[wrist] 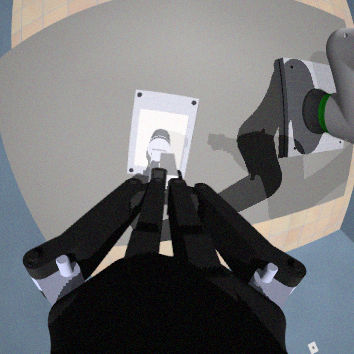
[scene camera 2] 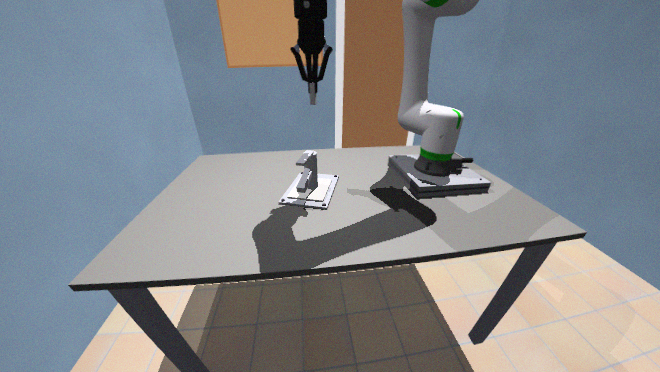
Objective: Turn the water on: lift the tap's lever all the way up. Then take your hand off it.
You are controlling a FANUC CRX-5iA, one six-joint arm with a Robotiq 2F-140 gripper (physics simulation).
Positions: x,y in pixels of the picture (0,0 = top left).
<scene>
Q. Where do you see a tap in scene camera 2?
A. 309,187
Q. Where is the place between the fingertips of my gripper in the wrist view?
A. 165,163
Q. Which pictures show my gripper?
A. The wrist view and scene camera 2: all of them.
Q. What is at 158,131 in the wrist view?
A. A tap.
</scene>
